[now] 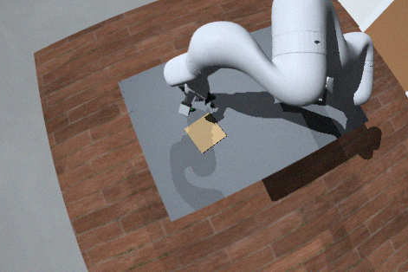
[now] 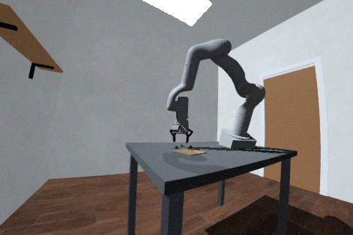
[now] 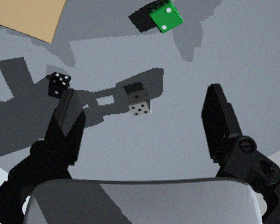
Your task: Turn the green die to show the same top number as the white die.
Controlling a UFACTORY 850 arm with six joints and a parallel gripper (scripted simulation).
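My hand is 2 cm past the white die, 2 cm to the left of it and 4 cm above it. Round my hand: green die (5 cm ahead, 2 cm to the left, 4 cm below); then black die (6 cm behind, 4 cm to the left, 4 cm below); then mat (3 cm ahead, 15 cm to the left, 4 cm below).
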